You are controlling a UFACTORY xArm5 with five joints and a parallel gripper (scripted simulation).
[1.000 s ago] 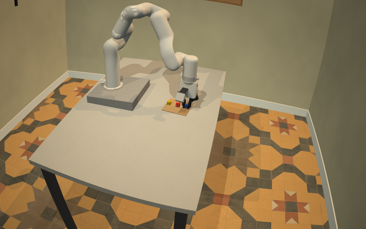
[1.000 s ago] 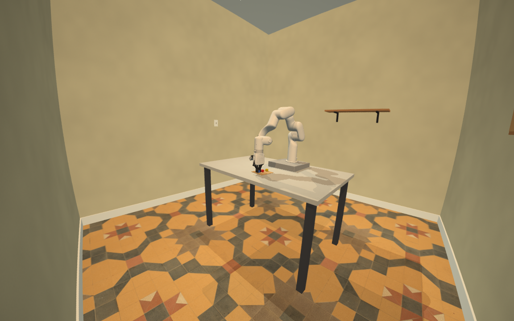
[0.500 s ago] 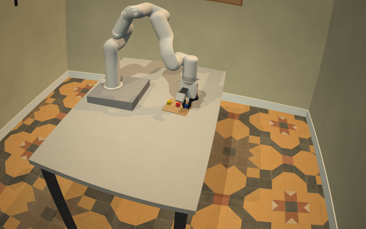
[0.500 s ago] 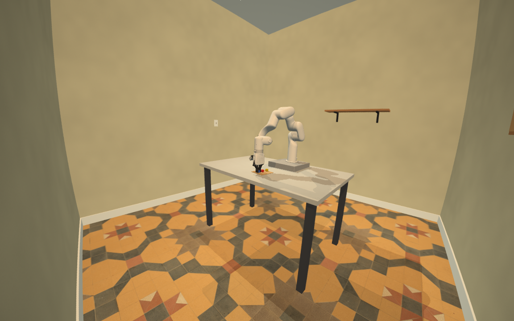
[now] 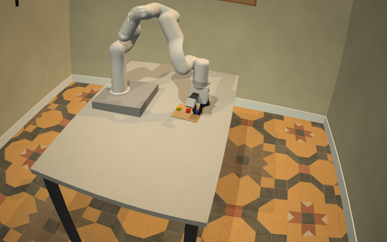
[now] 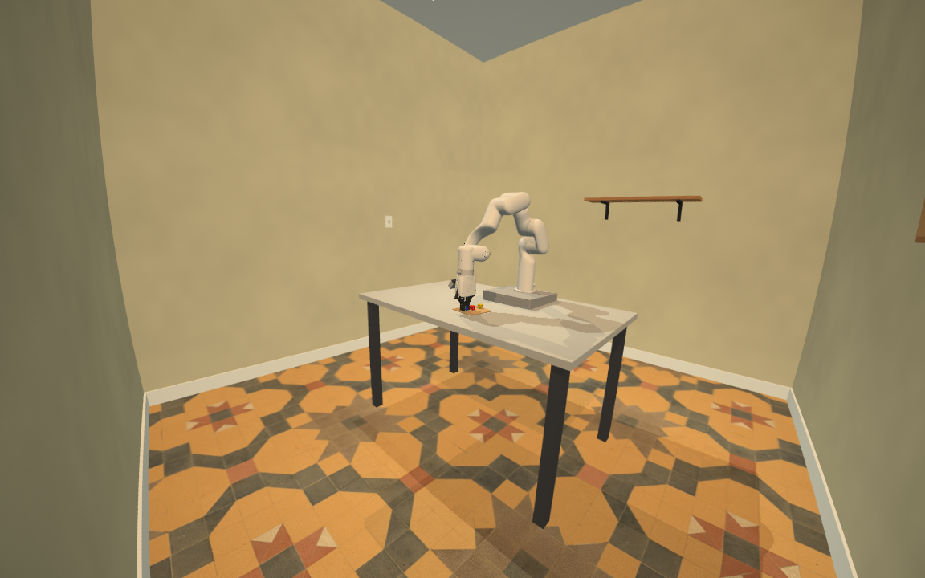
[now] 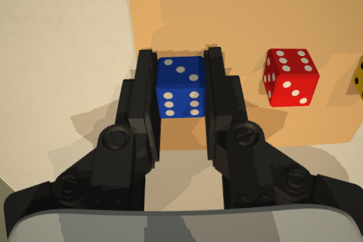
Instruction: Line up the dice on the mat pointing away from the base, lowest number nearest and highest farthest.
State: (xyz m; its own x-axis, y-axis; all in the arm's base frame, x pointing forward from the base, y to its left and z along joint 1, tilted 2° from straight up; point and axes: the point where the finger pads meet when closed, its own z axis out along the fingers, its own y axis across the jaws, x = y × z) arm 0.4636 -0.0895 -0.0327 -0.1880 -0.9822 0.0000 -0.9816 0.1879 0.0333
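Right now my hand is 1 cm above the blue die. The rest, counted from my hand: red die (5 cm behind, 2 cm below, 1 cm to the left); then yellow die (10 cm behind, 2 cm to the left, 2 cm below); then mat (5 cm behind, 3 cm below, 1 cm to the left).
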